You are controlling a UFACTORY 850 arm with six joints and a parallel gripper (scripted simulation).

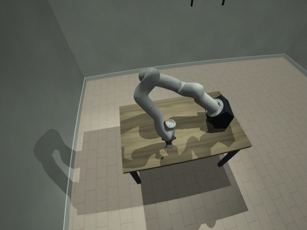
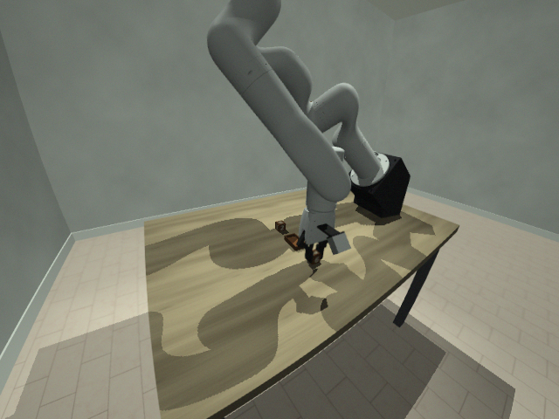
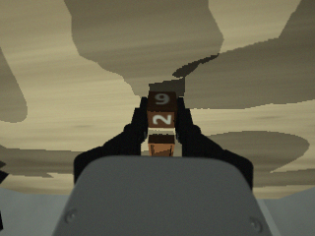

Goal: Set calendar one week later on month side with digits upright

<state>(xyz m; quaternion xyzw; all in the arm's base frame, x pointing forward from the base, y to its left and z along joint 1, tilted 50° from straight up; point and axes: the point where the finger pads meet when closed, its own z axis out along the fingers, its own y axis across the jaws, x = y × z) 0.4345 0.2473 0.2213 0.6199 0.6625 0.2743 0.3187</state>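
Now: hand 1 cm short of the brown digit cube, 22 cm to the left of it and 1 cm above it. Also, from my hand: brown tray (11 cm to the right, 2 cm below).
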